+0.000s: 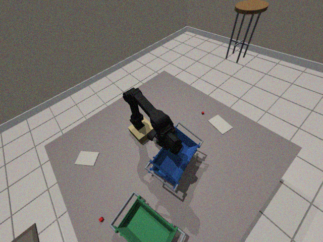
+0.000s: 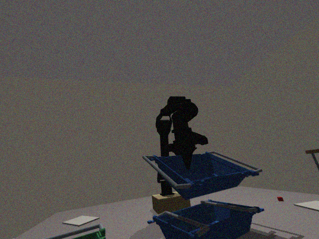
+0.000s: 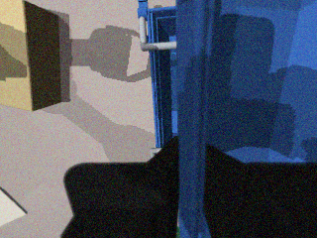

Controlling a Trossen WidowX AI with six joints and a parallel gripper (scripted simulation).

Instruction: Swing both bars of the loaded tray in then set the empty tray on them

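Right now my gripper tip is 70 mm short of the blue tray and 20 mm to the right of it.
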